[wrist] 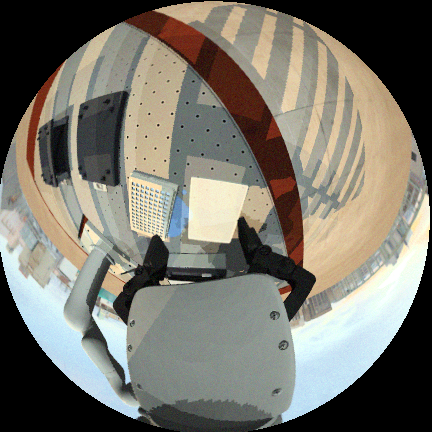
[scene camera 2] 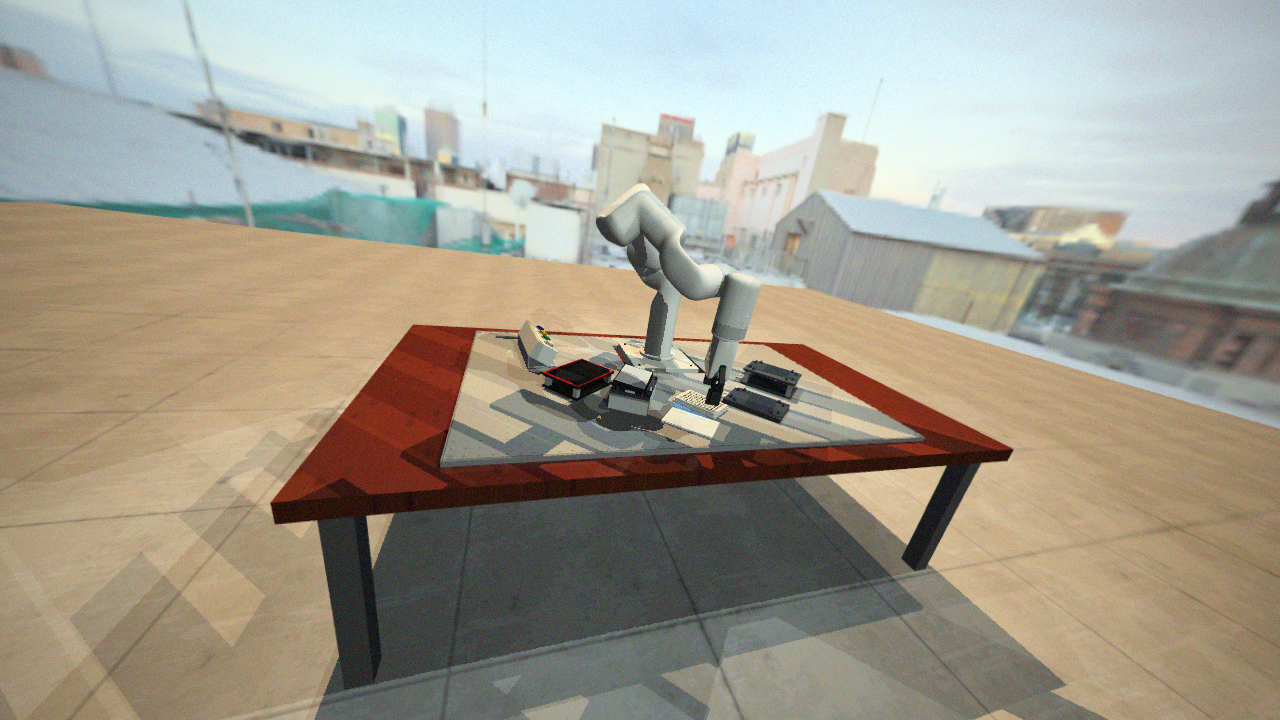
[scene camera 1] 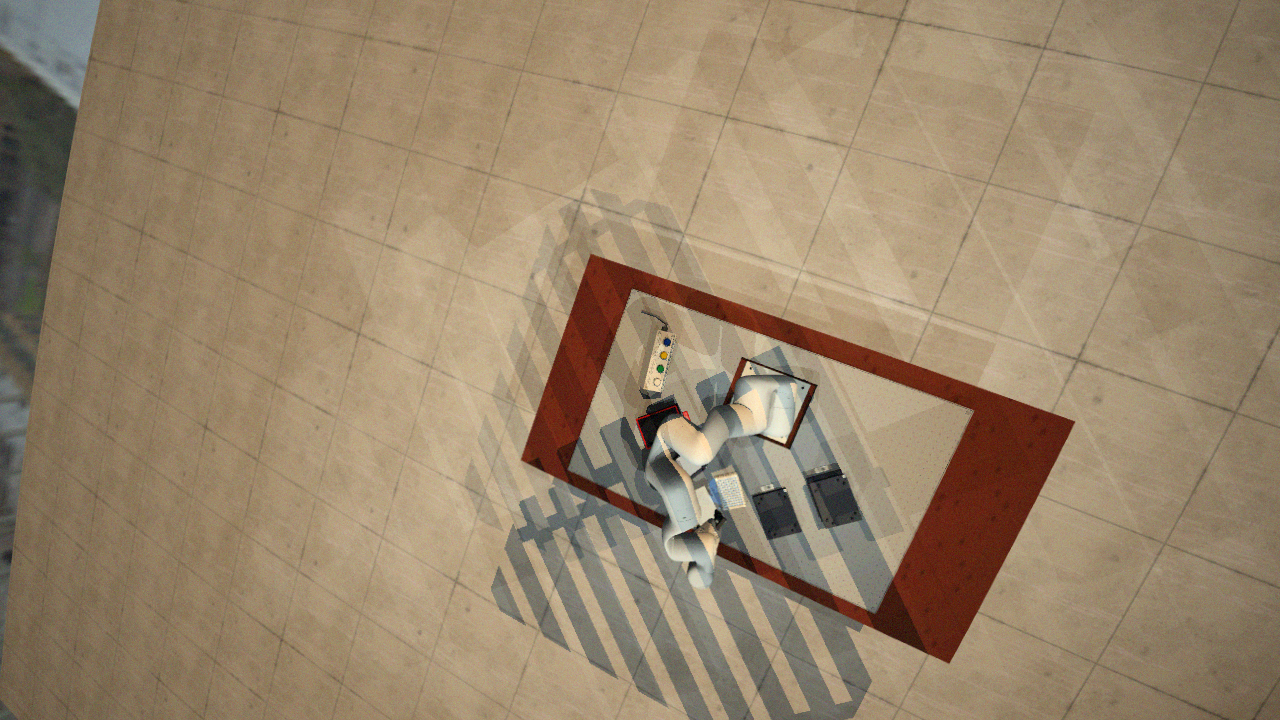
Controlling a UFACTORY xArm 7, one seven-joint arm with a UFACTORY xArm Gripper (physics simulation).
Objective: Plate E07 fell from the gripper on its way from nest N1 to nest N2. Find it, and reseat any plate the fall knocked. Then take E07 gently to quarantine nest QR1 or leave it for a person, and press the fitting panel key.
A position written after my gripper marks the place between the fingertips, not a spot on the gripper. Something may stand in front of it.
Observation:
My gripper (scene camera 2: 710,394) is open, holding nothing. Also in view: a flat white lid (scene camera 2: 701,426). I also see a clear well plate (scene camera 1: 729,488), a button box (scene camera 1: 661,345) and a dark device (scene camera 2: 620,399).
The flat white lid shows as well in the wrist view (wrist: 214,204). The clear well plate shows as well in the wrist view (wrist: 151,199) and in scene camera 2 (scene camera 2: 690,399). My gripper also shows in the wrist view (wrist: 198,236).

